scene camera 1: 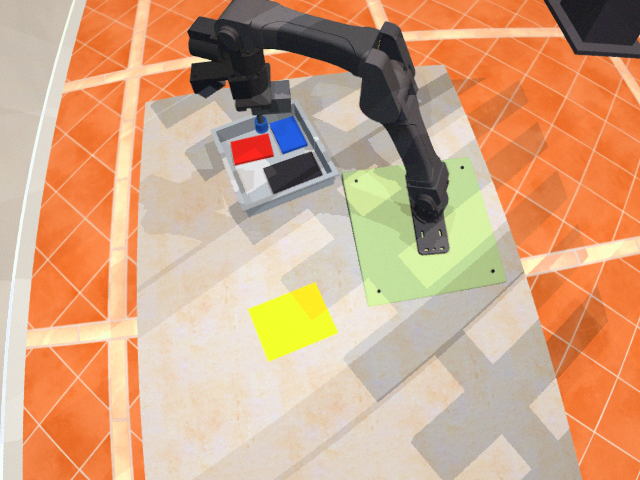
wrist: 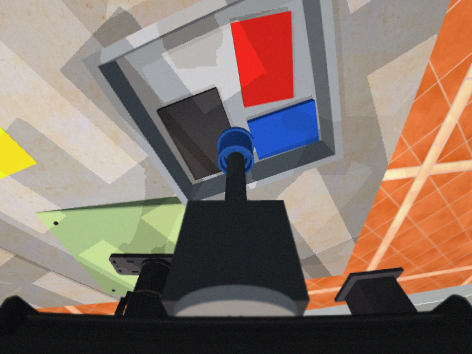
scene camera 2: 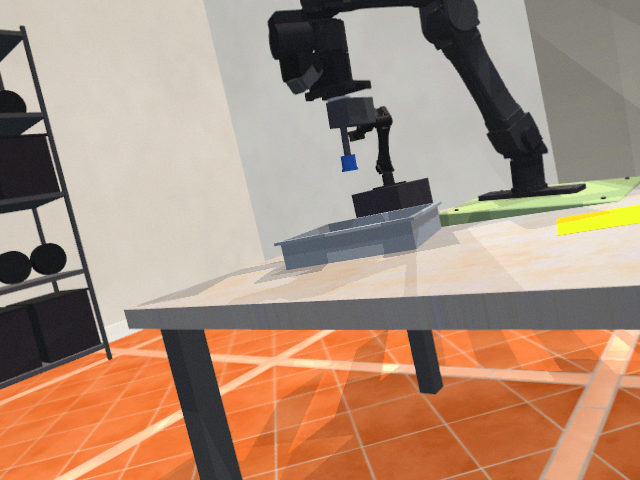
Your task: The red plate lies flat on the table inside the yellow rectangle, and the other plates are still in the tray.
my suction cup: holds nothing
a black plate (scene camera 1: 294,171): on a grey tray (scene camera 2: 406,229)
a blue plate (scene camera 1: 289,137): on the grey tray
a red plate (scene camera 1: 255,148): on the grey tray
